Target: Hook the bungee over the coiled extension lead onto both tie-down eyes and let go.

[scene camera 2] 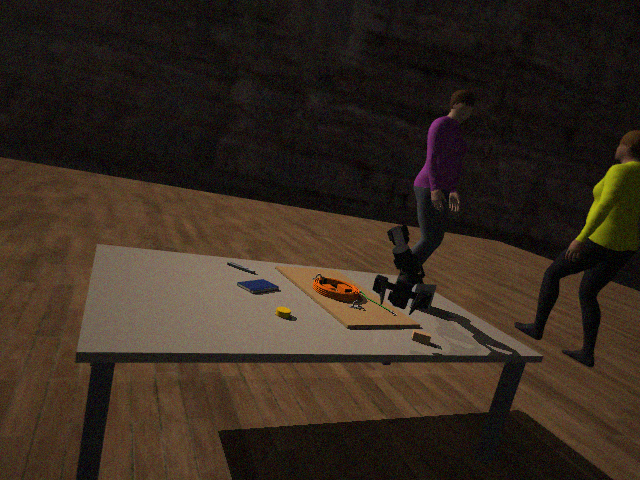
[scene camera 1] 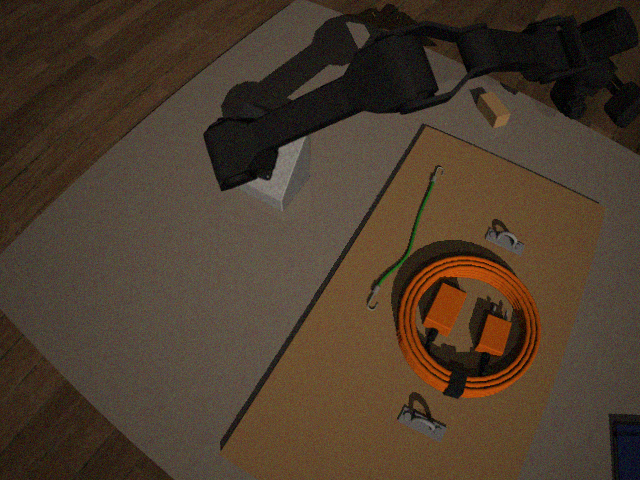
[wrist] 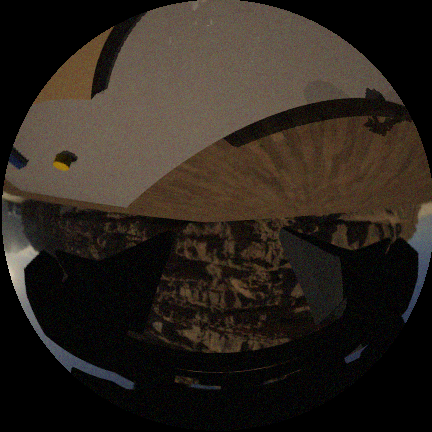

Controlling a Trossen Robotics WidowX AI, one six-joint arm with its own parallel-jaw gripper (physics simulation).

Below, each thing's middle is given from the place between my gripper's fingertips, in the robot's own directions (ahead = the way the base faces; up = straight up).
Right now my hand is 200 mm past the wooden block (scene camera 1: 494, 111), 120 mm above it and 40 mm to the left of it. Also, from my hand: orange coiled extension lead (scene camera 1: 448, 302): 460 mm to the right, 120 mm behind, 110 mm below.
